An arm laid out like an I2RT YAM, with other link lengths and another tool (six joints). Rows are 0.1 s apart.
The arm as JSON. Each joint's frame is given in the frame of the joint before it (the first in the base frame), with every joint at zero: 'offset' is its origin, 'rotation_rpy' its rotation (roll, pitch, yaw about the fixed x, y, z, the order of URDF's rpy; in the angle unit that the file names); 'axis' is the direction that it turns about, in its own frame. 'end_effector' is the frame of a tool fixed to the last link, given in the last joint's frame.
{
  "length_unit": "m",
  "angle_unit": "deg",
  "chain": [
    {
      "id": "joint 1",
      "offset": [
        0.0,
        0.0,
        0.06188
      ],
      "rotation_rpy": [
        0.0,
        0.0,
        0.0
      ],
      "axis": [
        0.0,
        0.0,
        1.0
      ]
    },
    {
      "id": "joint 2",
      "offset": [
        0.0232,
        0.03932,
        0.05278
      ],
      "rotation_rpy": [
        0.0,
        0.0,
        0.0
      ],
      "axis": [
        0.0,
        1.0,
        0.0
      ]
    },
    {
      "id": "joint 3",
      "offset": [
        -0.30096,
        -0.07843,
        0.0
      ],
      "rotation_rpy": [
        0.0,
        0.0,
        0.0
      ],
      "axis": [
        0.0,
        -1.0,
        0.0
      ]
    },
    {
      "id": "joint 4",
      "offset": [
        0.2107,
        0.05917,
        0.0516
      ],
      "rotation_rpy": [
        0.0,
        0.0,
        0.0
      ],
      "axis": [
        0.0,
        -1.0,
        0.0
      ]
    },
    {
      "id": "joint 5",
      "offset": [
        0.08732,
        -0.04,
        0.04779
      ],
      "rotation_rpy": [
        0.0,
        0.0,
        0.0
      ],
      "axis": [
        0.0,
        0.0,
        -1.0
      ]
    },
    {
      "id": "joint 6",
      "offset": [
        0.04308,
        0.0,
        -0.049
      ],
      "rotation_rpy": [
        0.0,
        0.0,
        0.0
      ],
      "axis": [
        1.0,
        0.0,
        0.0
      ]
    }
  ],
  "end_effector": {
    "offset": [
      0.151,
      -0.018,
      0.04
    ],
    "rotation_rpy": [
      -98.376,
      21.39,
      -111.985
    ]
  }
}
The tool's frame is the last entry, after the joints.
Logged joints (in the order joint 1, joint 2, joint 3, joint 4, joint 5, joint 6), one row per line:
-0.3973 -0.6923 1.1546 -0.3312 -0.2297 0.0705
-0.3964 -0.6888 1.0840 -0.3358 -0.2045 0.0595
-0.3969 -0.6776 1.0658 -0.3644 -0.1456 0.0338
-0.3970 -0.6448 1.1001 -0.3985 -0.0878 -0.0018
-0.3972 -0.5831 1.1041 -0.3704 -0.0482 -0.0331
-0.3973 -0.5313 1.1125 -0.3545 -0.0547 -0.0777
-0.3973 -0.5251 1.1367 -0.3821 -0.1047 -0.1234
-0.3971 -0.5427 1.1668 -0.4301 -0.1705 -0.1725
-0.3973 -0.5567 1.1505 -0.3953 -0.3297 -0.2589
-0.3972 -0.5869 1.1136 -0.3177 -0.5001 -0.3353
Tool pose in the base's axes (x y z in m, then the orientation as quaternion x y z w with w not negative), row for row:
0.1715 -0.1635 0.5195 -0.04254 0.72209 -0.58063 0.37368
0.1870 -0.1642 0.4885 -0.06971 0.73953 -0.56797 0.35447
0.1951 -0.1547 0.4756 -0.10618 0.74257 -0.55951 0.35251
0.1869 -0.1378 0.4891 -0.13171 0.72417 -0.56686 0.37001
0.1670 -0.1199 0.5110 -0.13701 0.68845 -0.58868 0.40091
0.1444 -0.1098 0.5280 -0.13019 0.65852 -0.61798 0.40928
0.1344 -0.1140 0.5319 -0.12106 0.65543 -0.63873 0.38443
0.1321 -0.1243 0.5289 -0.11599 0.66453 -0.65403 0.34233
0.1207 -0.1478 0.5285 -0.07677 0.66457 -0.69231 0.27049
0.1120 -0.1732 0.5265 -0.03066 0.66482 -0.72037 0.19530
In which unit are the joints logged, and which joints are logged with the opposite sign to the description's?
The joints are logged in radians. Opposite sign: joint 2, joint 5.
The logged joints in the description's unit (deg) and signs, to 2 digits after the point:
-22.76 39.67 66.15 -18.98 13.16 4.04
-22.71 39.47 62.11 -19.24 11.72 3.41
-22.74 38.82 61.07 -20.88 8.34 1.94
-22.75 36.94 63.03 -22.83 5.03 -0.10
-22.76 33.41 63.26 -21.22 2.76 -1.90
-22.76 30.44 63.74 -20.31 3.13 -4.45
-22.76 30.09 65.13 -21.89 6.00 -7.07
-22.75 31.09 66.85 -24.64 9.77 -9.88
-22.76 31.90 65.92 -22.65 18.89 -14.83
-22.76 33.63 63.80 -18.20 28.65 -19.21

